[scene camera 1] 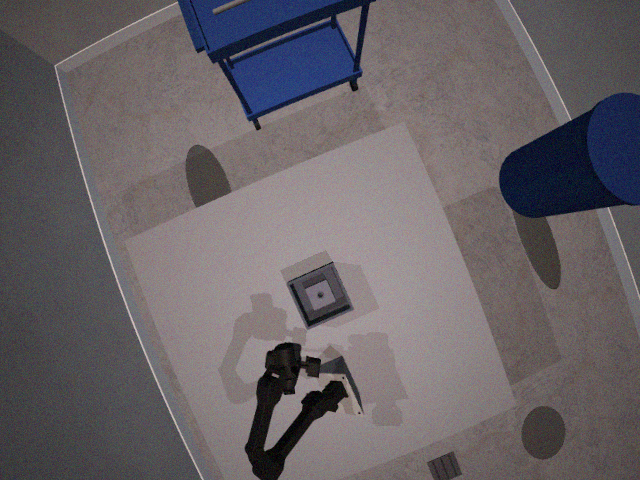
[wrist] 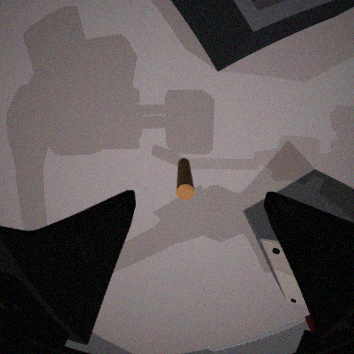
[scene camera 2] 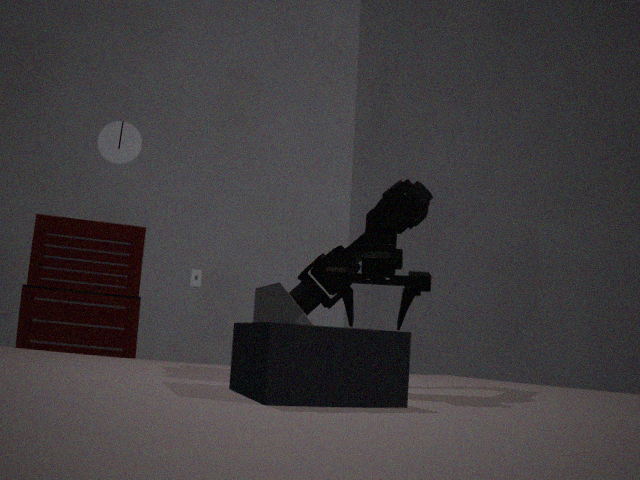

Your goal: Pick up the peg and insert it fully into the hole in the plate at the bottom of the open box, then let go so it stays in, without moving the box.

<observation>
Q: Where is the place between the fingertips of the gripper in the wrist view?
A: At 201, 198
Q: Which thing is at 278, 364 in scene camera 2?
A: A dark box.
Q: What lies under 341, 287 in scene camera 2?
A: The gripper.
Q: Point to a dark box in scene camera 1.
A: At 311, 318
</observation>
